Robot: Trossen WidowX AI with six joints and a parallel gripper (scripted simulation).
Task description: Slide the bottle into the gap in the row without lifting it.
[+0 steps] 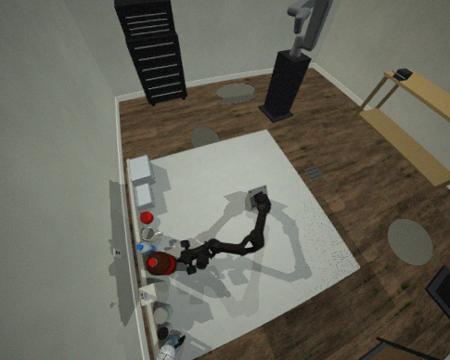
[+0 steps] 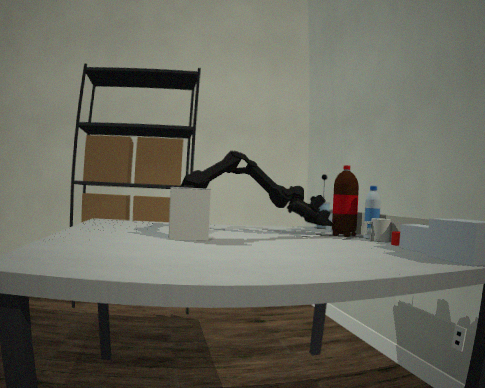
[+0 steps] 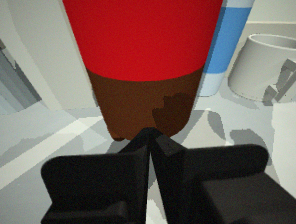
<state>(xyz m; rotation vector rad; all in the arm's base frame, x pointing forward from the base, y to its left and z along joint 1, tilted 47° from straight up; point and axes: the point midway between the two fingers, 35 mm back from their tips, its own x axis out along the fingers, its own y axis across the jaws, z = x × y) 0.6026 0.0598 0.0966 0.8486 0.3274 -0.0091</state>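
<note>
My gripper is now 9 cm short of the brown cola bottle, 2 cm to the left of it and 9 cm below it. From my hand the other things lie so: french press (18 cm ahead, 35 cm to the left, 8 cm above); then water bottle (15 cm ahead, 13 cm to the right, 4 cm above).
</note>
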